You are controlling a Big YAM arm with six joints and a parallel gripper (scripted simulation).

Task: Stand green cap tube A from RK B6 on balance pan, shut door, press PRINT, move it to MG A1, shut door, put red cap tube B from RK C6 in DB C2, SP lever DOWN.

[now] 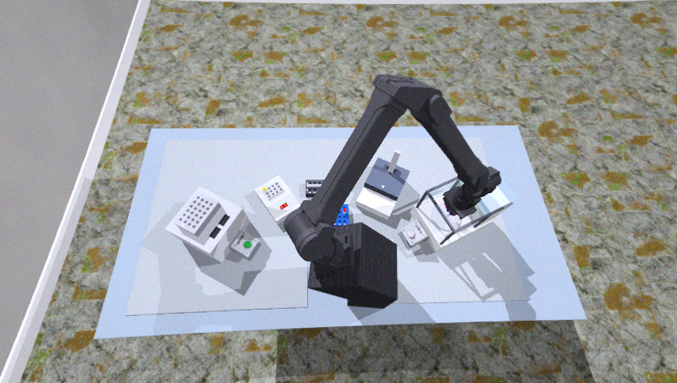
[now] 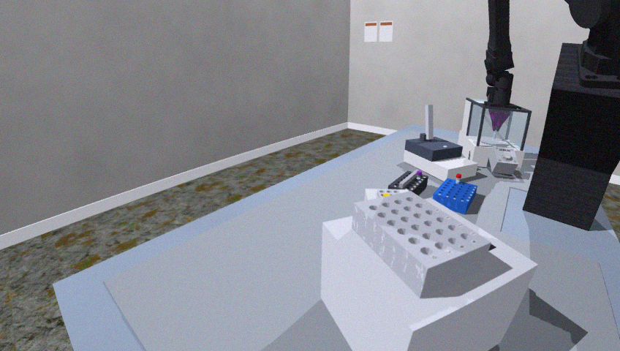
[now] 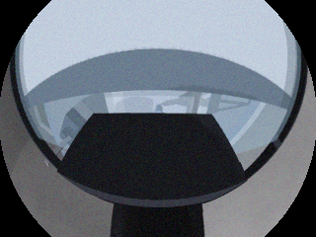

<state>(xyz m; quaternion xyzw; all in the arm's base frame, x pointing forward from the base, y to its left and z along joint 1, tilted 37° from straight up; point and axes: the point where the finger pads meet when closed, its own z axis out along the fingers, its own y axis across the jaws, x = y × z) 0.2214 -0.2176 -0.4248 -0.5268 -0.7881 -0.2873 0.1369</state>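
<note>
Now: hand 50 mm above the round pan. Round my hand: balance door (40 mm ahead, 80 mm to the right, 80 mm above); then white print key (60 mm behind, 140 mm to the left, 60 mm below); then SP lever (200 mm ahead, 180 mm to the left, 20 mm above).
</note>
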